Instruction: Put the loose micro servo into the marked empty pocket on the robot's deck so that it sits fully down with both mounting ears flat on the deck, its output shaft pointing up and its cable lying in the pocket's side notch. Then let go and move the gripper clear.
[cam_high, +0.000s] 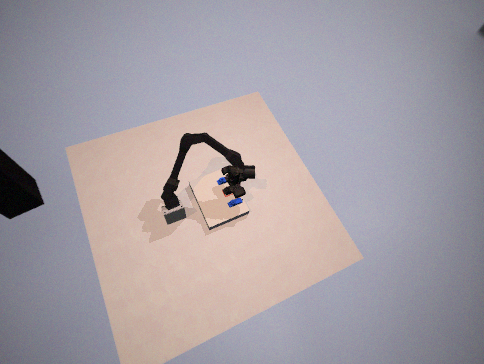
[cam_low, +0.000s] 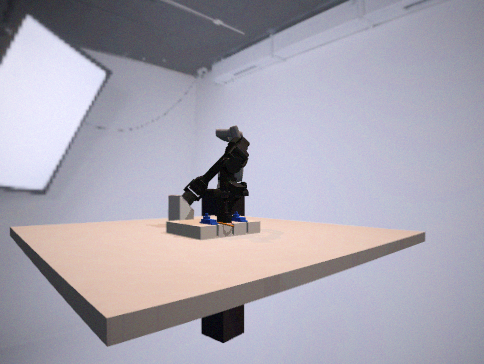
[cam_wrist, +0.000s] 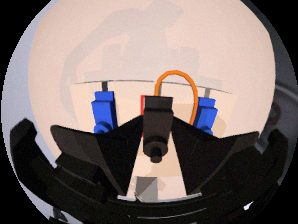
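The deck lies 120 mm behind my gripper tip, 50 mm below it and 10 mm to the left of it.
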